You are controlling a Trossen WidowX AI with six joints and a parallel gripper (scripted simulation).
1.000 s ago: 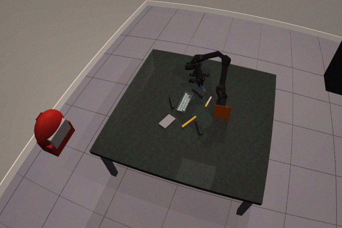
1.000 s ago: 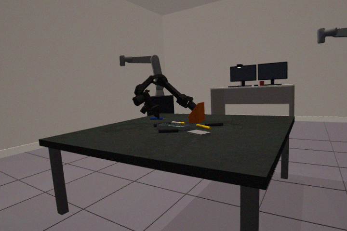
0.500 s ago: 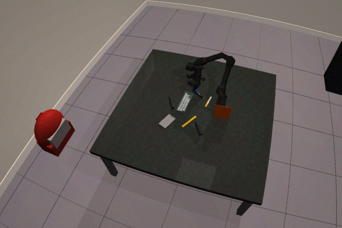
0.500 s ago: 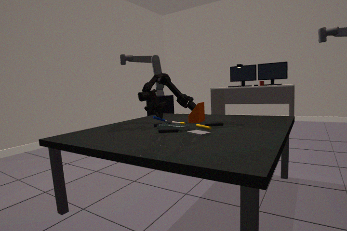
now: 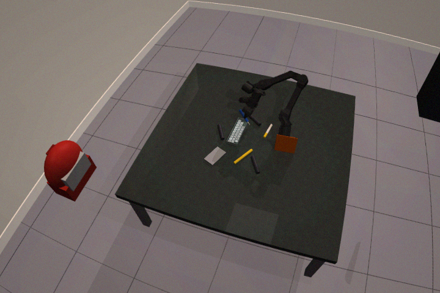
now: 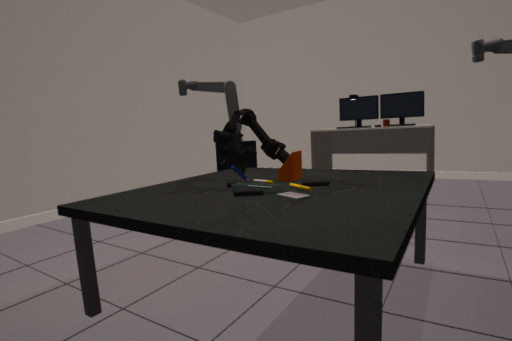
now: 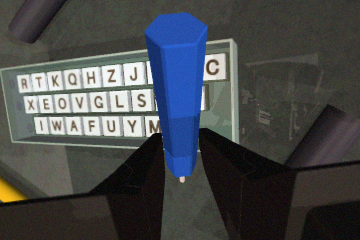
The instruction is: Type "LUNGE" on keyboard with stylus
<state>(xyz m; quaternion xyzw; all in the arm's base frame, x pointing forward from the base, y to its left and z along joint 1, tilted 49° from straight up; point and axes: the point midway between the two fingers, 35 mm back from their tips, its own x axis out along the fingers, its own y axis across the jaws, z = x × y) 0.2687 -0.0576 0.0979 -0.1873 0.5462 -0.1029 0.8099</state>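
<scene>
The blue stylus lies 10 mm below my gripper tip and 10 mm behind it. The rest, counted from my gripper tip: white marker: 160 mm behind, 60 mm below, 20 mm to the left; yellow marker: 260 mm to the left, 70 mm behind, 60 mm below; L key: 70 mm to the left, 50 mm below, 20 mm ahead.
</scene>
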